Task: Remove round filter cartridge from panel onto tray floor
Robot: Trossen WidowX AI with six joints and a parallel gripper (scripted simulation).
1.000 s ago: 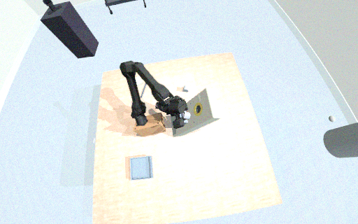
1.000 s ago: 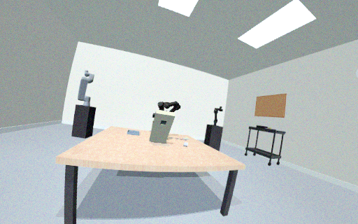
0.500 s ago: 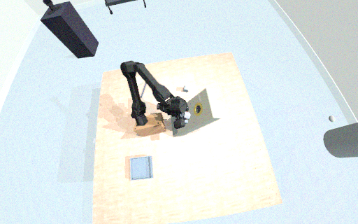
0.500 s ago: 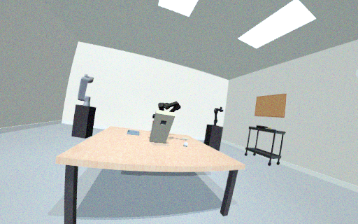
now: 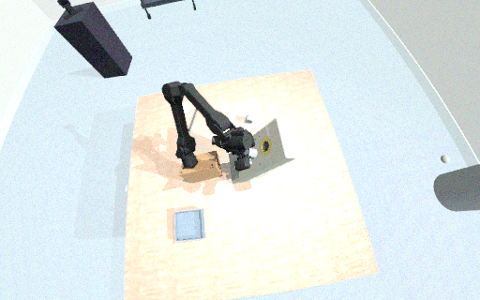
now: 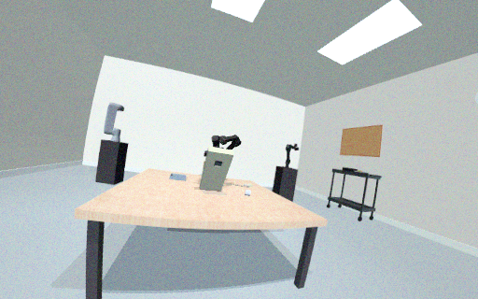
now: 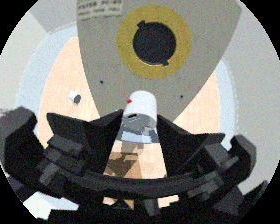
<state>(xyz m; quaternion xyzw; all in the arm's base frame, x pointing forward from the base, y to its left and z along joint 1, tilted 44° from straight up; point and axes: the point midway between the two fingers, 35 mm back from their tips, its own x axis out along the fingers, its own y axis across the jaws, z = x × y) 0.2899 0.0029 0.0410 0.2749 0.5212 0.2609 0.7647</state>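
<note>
Now: gripper tip 40 mm short of the service panel and 30 mm above it. Also, from my gripper tip: blue tray 330 mm behind, 320 mm to the right, 210 mm below; then round filter cartridge right at my gripper tip.
</note>
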